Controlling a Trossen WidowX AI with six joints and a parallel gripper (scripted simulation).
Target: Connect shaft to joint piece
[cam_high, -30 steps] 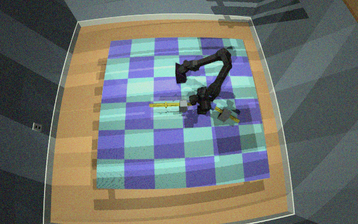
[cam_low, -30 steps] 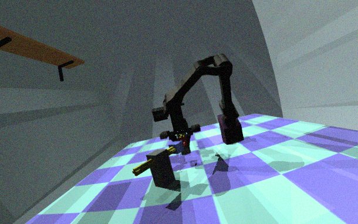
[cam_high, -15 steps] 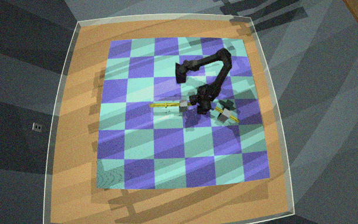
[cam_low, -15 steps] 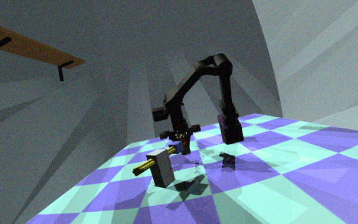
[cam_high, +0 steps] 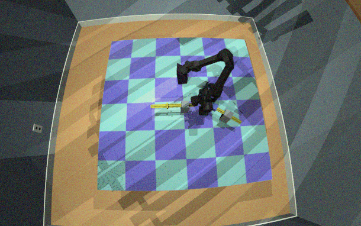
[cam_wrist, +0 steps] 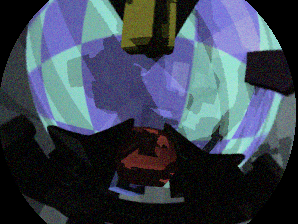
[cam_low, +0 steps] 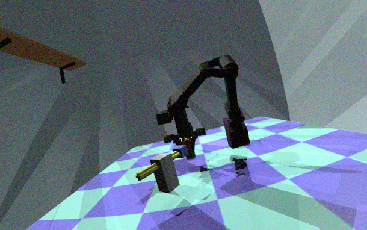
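The reddish joint piece is 1 cm to the left of my gripper tip and 4 cm above it.
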